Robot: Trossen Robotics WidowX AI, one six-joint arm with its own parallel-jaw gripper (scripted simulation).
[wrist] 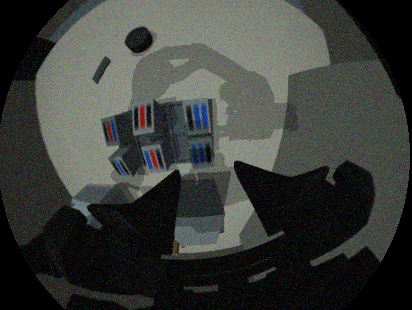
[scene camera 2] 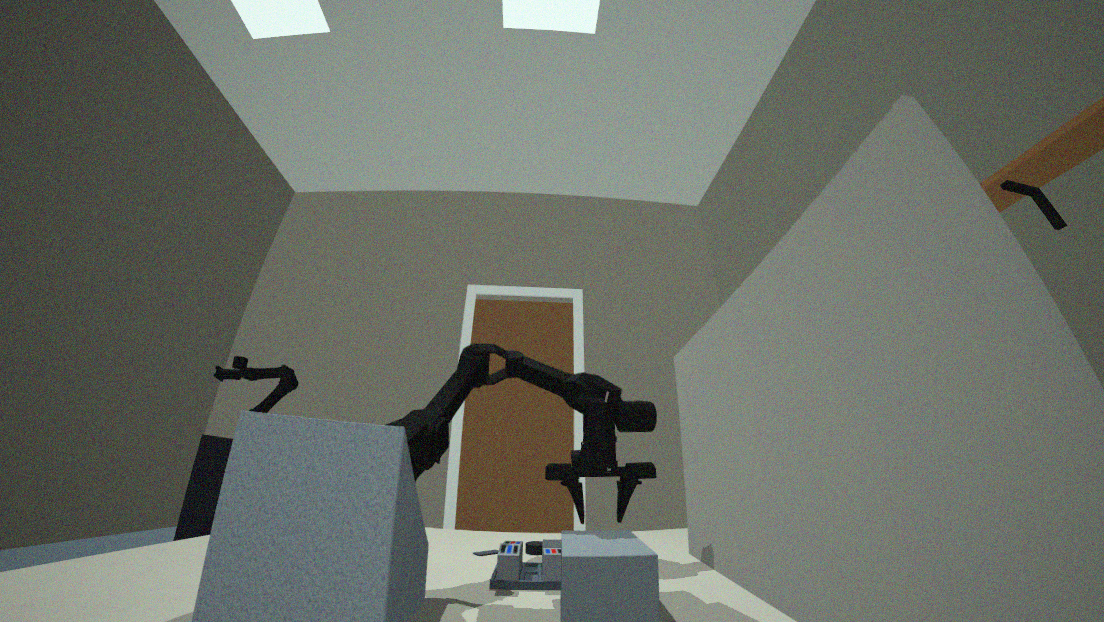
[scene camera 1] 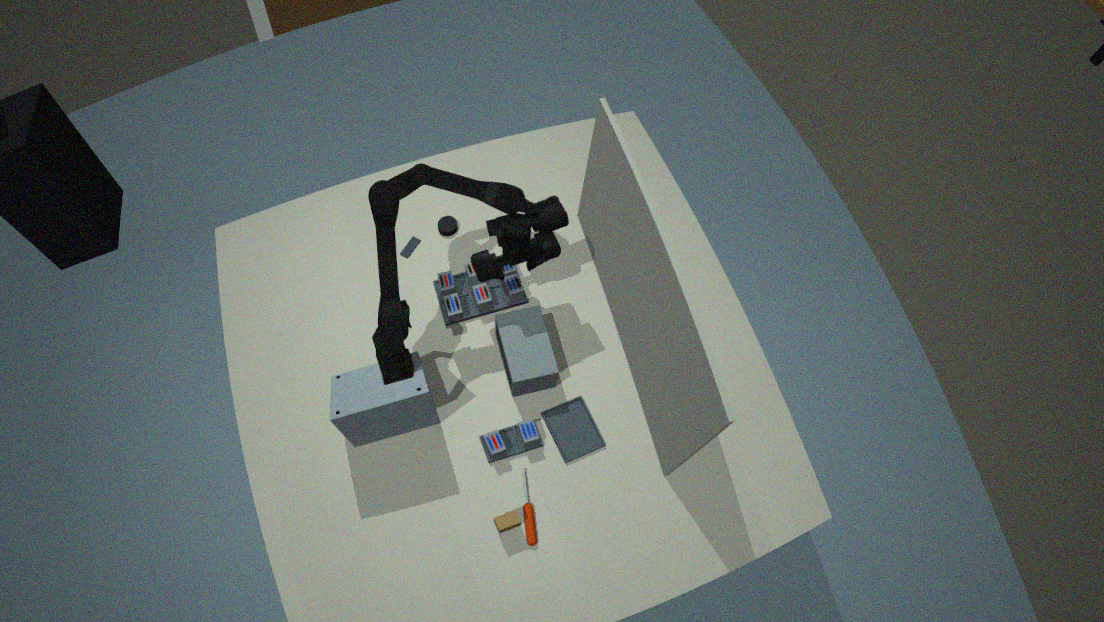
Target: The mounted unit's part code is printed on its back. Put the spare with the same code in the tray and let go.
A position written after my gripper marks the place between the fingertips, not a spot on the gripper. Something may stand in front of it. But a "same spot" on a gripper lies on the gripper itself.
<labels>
my gripper: wrist 207, 169; scene camera 2; scene camera 1
same spot on my gripper: [scene camera 2: 628, 481] = [scene camera 1: 538, 258]
</labels>
